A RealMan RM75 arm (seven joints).
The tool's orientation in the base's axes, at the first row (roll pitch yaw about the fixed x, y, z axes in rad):
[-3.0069 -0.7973 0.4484]
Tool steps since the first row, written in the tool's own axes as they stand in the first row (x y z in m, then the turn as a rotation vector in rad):
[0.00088 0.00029 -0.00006 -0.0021 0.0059 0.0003]
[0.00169 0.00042 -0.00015 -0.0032 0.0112 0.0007]
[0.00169 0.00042 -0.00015 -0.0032 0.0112 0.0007]
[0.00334 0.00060 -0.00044 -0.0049 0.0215 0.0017]
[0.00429 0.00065 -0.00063 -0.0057 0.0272 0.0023]
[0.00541 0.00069 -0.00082 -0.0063 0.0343 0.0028]
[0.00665 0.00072 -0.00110 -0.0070 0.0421 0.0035]
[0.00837 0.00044 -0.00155 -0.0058 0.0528 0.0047]
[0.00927 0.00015 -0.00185 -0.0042 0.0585 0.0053]
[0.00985 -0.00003 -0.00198 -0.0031 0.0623 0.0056]
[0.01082 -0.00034 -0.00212 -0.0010 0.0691 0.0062]
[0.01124 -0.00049 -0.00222 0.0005 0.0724 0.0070]
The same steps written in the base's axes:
[0.00067 -0.00001 0.00064 0.0019 -0.0055 -0.0023]
[0.00119 0.00009 0.00127 0.0042 -0.0102 -0.0038]
[0.00119 0.00009 0.00127 0.0042 -0.0102 -0.0038]
[0.00216 0.00031 0.00264 0.0090 -0.0191 -0.0067]
[0.00267 0.00048 0.00344 0.0118 -0.0239 -0.0082]
[0.00329 0.00070 0.00437 0.0154 -0.0299 -0.0097]
[0.00392 0.00093 0.00545 0.0194 -0.0365 -0.0114]
[0.00460 0.00150 0.00702 0.0263 -0.0447 -0.0124]
[0.00484 0.00189 0.00790 0.0306 -0.0488 -0.0122]
[0.00504 0.00216 0.00842 0.0335 -0.0516 -0.0119]
[0.00541 0.00266 0.00924 0.0386 -0.0565 -0.0115]
[0.00553 0.00287 0.00962 0.0418 -0.0585 -0.0113]

